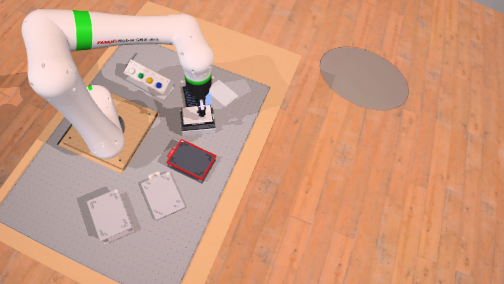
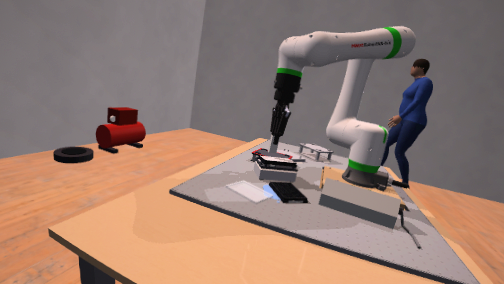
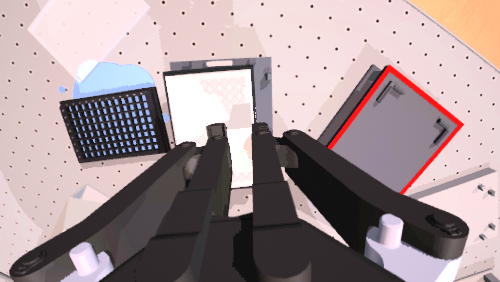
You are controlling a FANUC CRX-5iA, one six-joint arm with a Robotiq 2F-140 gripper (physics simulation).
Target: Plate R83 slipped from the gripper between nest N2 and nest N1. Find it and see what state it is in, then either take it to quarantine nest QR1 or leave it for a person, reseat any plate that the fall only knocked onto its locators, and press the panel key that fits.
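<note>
A black well plate lies on the pegboard beside a blue puddle. A clear lid lies apart from it, past the puddle. No plate label is readable. A white-topped black plate sits skewed and looks slightly tilted on a grey nest. My gripper is shut and empty, its tips over this plate; contact cannot be told. A red-rimmed nest holds no plate. The key panel has white, green, yellow and blue keys.
Two pale nests stand beyond the red-rimmed one. A person in blue stands behind the arm's base. A red compressor and a black ring are on the floor. A grey disc lies beside the table.
</note>
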